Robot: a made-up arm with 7 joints. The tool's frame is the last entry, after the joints.
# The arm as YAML. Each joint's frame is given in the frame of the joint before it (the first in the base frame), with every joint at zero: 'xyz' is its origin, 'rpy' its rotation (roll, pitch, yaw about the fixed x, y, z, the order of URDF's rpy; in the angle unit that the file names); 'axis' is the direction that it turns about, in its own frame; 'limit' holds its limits. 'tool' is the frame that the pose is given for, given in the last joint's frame.
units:
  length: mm
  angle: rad
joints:
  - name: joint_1
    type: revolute
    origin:
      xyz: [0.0, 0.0, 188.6]
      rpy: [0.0, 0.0, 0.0]
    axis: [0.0, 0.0, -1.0]
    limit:
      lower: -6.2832
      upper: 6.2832
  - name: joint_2
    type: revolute
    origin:
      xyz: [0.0, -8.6, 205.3]
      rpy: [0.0, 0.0, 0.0]
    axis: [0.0, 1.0, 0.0]
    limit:
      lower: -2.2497
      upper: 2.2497
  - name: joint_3
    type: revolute
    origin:
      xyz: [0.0, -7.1, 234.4]
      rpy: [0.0, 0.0, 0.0]
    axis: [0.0, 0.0, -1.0]
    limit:
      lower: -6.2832
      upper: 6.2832
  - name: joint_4
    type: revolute
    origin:
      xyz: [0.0, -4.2, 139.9]
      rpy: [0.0, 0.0, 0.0]
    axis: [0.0, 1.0, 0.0]
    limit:
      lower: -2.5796
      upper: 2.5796
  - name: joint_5
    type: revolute
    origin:
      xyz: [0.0, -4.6, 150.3]
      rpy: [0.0, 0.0, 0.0]
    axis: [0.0, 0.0, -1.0]
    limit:
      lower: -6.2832
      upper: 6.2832
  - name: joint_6
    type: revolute
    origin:
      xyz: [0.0, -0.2, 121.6]
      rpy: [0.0, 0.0, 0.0]
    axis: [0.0, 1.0, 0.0]
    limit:
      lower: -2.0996
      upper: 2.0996
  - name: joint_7
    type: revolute
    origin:
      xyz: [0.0, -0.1, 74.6]
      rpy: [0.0, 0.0, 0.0]
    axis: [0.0, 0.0, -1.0]
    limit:
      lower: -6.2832
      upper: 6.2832
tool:
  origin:
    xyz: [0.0, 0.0, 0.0]
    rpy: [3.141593, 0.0, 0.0]
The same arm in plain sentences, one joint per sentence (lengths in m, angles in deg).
The arm has seven revolute joints in a row. What follows holds with every joint at zero, and every direction is one of the base frame's.
The first joint is mounted 0.1886 m along +z from the base frame's origin and rotates about -z, from -360 to 360 deg.
The second joint is mounted 0.0086 m along -y and 0.2053 m along +z from the first joint and rotates about +y, from -128.9 to 128.9 deg.
The third joint is mounted 0.0071 m along -y and 0.2344 m along +z from the second joint and rotates about -z, from -360 to 360 deg.
The fourth joint is mounted 0.0042 m along -y and 0.1399 m along +z from the third joint and rotates about +y, from -147.8 to 147.8 deg.
The fifth joint is mounted 0.0046 m along -y and 0.1503 m along +z from the fourth joint and rotates about -z, from -360 to 360 deg.
The sixth joint is mounted 0.0002 m along -y and 0.1216 m along +z from the fifth joint and rotates about +y, from -120.3 to 120.3 deg.
The seventh joint is mounted 0.0001 m along -y and 0.0746 m along +z from the sixth joint and rotates about -z, from -360 to 360 deg.
The tool frame, which is the frame that the pose is given for, is mounted at the same point as the seventh joint; its axes are the base frame's turned by roll -180, pitch 0 and yaw 0 deg (as in URDF: about the fixed x, then y, then z).

